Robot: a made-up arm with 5 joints.
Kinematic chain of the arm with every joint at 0, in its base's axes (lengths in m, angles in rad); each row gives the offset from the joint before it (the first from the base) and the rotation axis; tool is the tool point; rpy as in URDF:
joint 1: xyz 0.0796 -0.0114 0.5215 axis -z
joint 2: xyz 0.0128 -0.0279 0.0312 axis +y
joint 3: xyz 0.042 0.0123 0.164 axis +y
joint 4: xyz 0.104 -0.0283 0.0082 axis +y
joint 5: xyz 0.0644 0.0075 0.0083 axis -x
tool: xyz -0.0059 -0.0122 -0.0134 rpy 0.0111 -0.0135 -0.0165
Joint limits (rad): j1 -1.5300..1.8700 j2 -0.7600..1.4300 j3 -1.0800..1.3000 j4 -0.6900..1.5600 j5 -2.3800..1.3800
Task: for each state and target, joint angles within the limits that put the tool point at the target. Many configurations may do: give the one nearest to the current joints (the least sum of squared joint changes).
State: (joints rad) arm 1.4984 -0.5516 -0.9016 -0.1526 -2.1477
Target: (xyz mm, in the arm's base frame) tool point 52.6 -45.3 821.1
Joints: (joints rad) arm 1.7858 -0.7568 -0.0902 0.2109 -1.9985
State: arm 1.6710 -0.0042 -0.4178 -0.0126 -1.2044
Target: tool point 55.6 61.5 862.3
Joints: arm 1.6326 -0.7600 -0.8456 0.0741 -1.1922
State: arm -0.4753 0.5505 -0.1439 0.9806 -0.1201
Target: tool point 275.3 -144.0 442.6
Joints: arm 0.3903 1.1656 -0.2186 0.8070 -0.0317
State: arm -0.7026 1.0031 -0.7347 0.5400 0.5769
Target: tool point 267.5 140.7 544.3
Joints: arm -0.9019 0.6623 -0.0464 0.9854 0.4313
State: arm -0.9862 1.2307 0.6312 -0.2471 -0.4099
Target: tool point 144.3 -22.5 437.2
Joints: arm -0.5397 1.4300 1.1100 -0.1035 -0.3794
